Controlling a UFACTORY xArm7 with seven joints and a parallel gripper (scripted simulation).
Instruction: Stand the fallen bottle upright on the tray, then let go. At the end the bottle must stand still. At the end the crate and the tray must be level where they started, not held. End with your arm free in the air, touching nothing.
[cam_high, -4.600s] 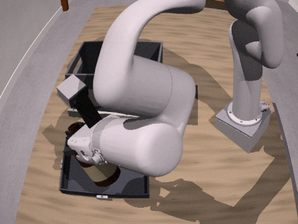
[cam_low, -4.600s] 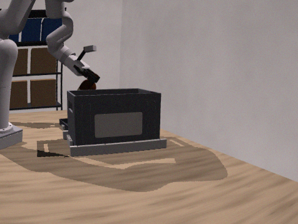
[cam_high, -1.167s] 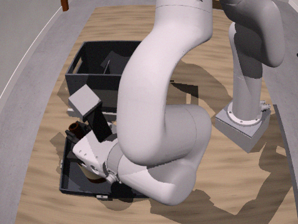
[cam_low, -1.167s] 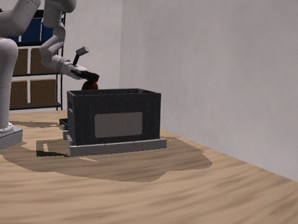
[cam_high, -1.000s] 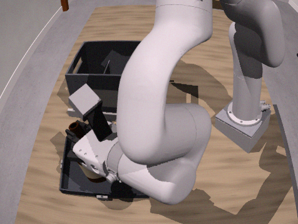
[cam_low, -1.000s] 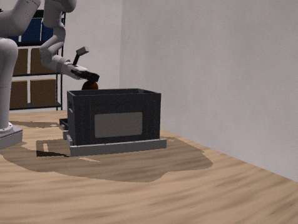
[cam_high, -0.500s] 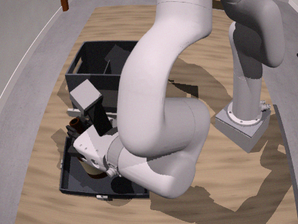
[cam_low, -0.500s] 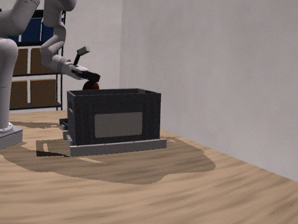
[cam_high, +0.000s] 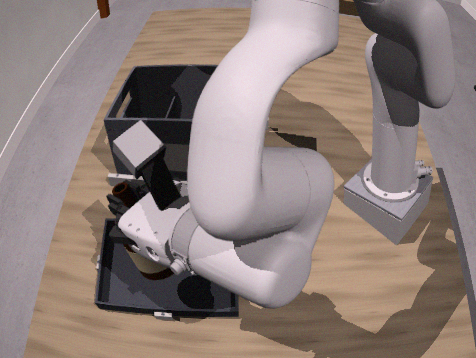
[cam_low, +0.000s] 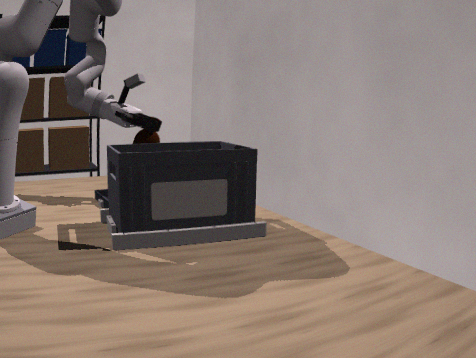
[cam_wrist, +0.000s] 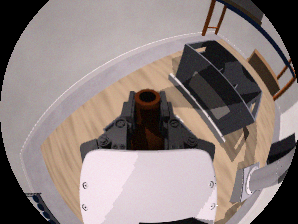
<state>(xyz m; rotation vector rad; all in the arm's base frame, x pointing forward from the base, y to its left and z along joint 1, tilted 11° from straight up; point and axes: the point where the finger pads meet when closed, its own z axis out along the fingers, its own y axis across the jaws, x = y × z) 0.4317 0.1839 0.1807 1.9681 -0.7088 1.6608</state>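
My hand is 10 mm past the brown bottle, 10 mm to the right of it and 50 mm above it. Also, from my hand: dark crate: 50 mm behind, 290 mm to the right, 120 mm below; then tray: 20 mm behind, 10 mm to the right, 200 mm below.
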